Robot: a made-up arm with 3 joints. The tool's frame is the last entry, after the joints.
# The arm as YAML. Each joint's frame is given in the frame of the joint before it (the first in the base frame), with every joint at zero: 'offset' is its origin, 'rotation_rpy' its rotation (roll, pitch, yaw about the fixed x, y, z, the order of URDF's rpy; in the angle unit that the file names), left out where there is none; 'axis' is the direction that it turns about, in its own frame. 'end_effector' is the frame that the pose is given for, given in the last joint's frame.
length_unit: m
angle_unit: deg
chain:
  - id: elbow
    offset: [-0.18, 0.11, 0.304]
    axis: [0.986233, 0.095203, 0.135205]
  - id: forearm
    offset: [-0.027, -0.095, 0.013]
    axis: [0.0, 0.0, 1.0]
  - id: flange
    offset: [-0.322, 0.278, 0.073]
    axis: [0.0, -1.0, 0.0]
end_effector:
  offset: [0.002, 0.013, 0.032]
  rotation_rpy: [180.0, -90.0, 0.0]
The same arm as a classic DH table. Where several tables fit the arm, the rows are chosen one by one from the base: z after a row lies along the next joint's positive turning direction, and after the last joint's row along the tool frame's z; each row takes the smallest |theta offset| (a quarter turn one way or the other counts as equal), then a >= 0, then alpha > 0; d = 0 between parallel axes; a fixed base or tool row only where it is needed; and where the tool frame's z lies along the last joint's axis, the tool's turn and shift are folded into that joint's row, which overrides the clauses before.
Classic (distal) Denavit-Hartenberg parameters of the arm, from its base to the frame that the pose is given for. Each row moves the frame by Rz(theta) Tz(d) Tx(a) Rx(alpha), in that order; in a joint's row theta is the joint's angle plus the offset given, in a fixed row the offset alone. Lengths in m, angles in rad.
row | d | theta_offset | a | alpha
base (fixed) | 0.327 | -1.4746 | -0.1268 | -1.4352
elbow | -0.2065 | 0 | 0.092 | 1.4352
forearm | 0.0909 | 1.4746 | -0.322 | 1.5708
flange | -0.291 | 1.5708 | 0.032 | 1.5708
tool (fixed) | 0.002 | 0 | 0 | 0

